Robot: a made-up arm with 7 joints. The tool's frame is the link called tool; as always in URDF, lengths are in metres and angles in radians.
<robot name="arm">
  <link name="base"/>
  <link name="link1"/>
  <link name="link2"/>
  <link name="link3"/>
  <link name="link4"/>
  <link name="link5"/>
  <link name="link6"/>
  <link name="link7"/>
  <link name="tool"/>
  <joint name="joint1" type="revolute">
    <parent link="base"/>
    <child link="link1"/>
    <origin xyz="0 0 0.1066" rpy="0 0 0"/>
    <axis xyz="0 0 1"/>
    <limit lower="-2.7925" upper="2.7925"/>
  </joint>
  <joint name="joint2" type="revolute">
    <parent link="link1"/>
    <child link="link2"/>
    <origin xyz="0 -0.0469 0.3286" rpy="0 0 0"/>
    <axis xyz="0 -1 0"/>
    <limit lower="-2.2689" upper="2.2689"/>
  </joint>
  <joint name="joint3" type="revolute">
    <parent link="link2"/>
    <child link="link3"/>
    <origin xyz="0 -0.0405 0.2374" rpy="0 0 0"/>
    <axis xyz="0 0 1"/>
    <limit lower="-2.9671" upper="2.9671"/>
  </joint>
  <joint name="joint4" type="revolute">
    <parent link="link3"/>
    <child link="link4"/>
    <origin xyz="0.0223 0.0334 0.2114" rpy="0 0 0"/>
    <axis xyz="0 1 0"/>
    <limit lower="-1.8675" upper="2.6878"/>
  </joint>
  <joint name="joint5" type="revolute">
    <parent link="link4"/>
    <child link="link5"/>
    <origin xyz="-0.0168 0.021 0.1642" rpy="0 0 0"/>
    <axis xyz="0 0 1"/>
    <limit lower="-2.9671" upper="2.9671"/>
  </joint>
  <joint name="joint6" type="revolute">
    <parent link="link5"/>
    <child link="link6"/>
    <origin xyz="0 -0.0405 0.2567" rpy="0 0 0"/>
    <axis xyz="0 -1 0"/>
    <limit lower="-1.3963" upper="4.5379"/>
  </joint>
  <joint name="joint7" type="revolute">
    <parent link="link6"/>
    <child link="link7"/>
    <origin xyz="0.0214 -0.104 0.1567" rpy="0 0 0"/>
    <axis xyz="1 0 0"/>
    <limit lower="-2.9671" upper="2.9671"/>
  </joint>
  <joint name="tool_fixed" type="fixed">
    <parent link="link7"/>
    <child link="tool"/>
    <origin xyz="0 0 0" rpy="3.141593 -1.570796 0"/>
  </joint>
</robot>
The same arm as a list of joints. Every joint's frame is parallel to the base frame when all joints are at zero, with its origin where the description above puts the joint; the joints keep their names.
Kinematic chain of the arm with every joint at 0, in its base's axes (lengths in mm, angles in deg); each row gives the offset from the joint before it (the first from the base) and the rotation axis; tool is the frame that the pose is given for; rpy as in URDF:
joint1: xyz 0 0 106.6 axis +z
joint2: xyz 0 -46.9 328.6 axis -y
joint3: xyz 0 -40.5 237.4 axis +z
joint4: xyz 22.3 33.4 211.4 axis +y
joint5: xyz -16.8 21 164.2 axis +z
joint6: xyz 0 -40.5 256.7 axis -y
joint7: xyz 21.4 -104 156.7 axis +x
tool: xyz 0 0 0 rpy -180 -90 0
Joint limits (deg, base to tool): -160..160 -130..130 -170..170 -107..154 -170..170 -80..260 -170..170

